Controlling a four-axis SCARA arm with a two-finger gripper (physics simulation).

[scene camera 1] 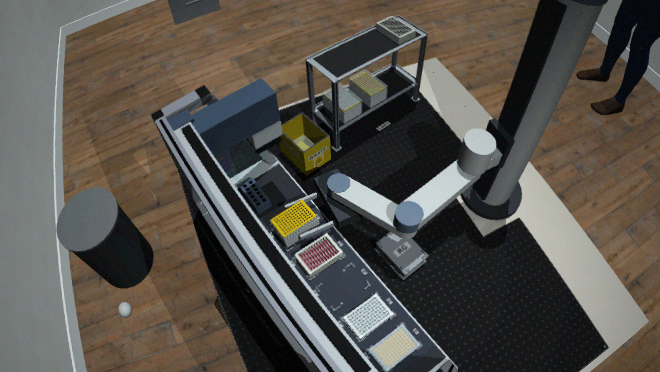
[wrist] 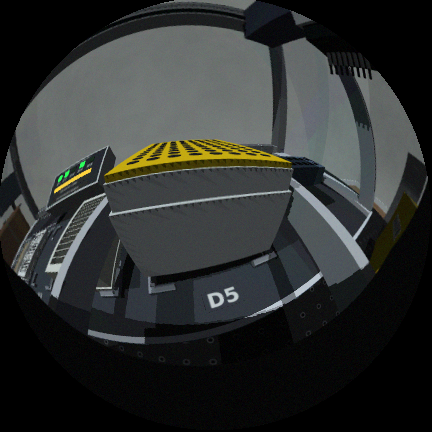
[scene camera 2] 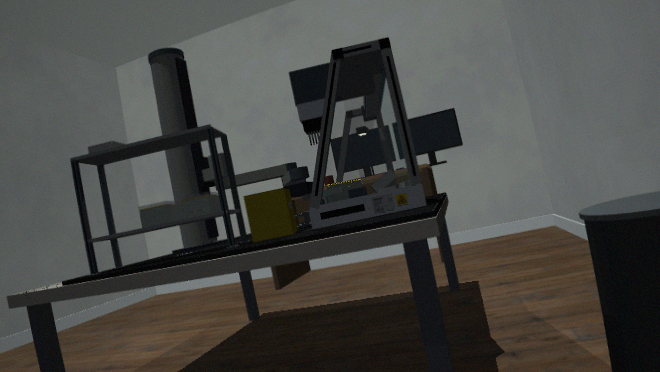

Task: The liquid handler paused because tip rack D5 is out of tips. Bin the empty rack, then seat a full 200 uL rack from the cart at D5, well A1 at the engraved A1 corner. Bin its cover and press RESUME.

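Pixels of known places: gripper, fingertip midpoint: [scene camera 1: 292, 222] [scene camera 2: 346, 188]; arm's base, link origin: [scene camera 1: 490, 191].
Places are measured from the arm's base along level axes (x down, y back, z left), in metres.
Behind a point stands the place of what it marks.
Note:
The tip rack with a yellow top of open holes [scene camera 1: 295, 220] {x -0.144, y -0.721, z -0.130 m} [scene camera 2: 345, 191] [wrist: 197, 225] {x -0.120, y -0.659, z -0.145 m} is upright at D5. A dark gap shows under it in the wrist view, above the D5 label [wrist: 222, 297] {x -0.071, y -0.641, z -0.153 m}; it seems slightly raised. My gripper [scene camera 1: 293, 222] {x -0.117, y -0.729, z -0.142 m} [wrist: 194, 171] {x -0.117, y -0.729, z -0.142 m} is shut on this rack, one finger along each side. The yellow waste bin [scene camera 1: 316, 156] {x -0.088, y -0.547, z -0.371 m} [scene camera 2: 270, 215] {x -0.078, y -0.587, z -0.527 m} [wrist: 395, 227] {x -0.095, y -0.616, z -0.427 m} has something pale inside. On the cart's [scene camera 1: 336, 115] {x -0.205, y -0.442, z -0.421 m} [scene camera 2: 83, 215] {x -0.191, y -0.057, z -0.677 m} lower shelf stand a pale-topped rack [scene camera 1: 342, 104] {x -0.183, y -0.390, z -0.480 m} and a yellow-topped rack [scene camera 1: 368, 90] {x -0.183, y -0.268, z -0.505 m}. Wells and the A1 engraving are unreadable.
A magenta-filled rack [scene camera 1: 320, 255] {x -0.086, y -0.692, z -0.013 m} stands beside D5, and a dark blue block [scene camera 1: 255, 193] {x -0.106, y -0.799, z -0.306 m} on its other side. White [scene camera 1: 369, 316] {x -0.079, y -0.645, z 0.229 m} and tan [scene camera 1: 395, 346] {x -0.084, y -0.621, z 0.348 m} plates sit farther along. A grey rack [scene camera 1: 396, 30] {x -0.391, y -0.128, z -0.559 m} is on the cart's top. A pipette head [wrist: 350, 62] hangs above; a lit screen [wrist: 77, 175] {x -0.135, y -0.809, z 0.103 m} is at left.

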